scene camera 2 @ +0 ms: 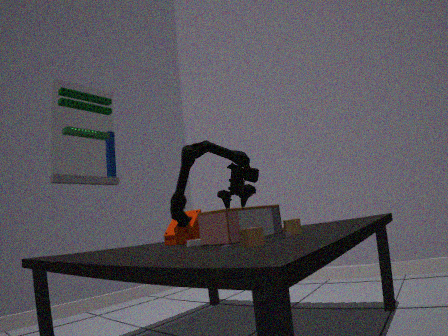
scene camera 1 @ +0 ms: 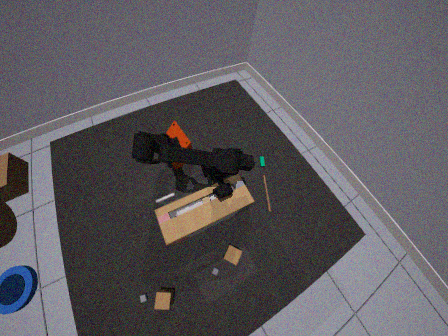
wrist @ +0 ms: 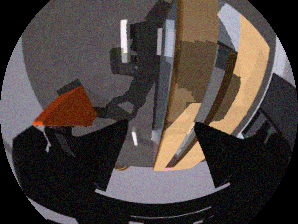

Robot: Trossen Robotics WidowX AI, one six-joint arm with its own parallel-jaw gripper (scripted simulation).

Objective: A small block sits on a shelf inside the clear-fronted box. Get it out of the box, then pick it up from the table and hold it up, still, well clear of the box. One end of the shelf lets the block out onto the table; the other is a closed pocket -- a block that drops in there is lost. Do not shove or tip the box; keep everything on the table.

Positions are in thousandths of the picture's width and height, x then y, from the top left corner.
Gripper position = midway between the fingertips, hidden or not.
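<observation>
Tan box (scene camera 1: 414, 650) (wrist: 710, 297). My gripper (wrist: 549, 556).
</observation>
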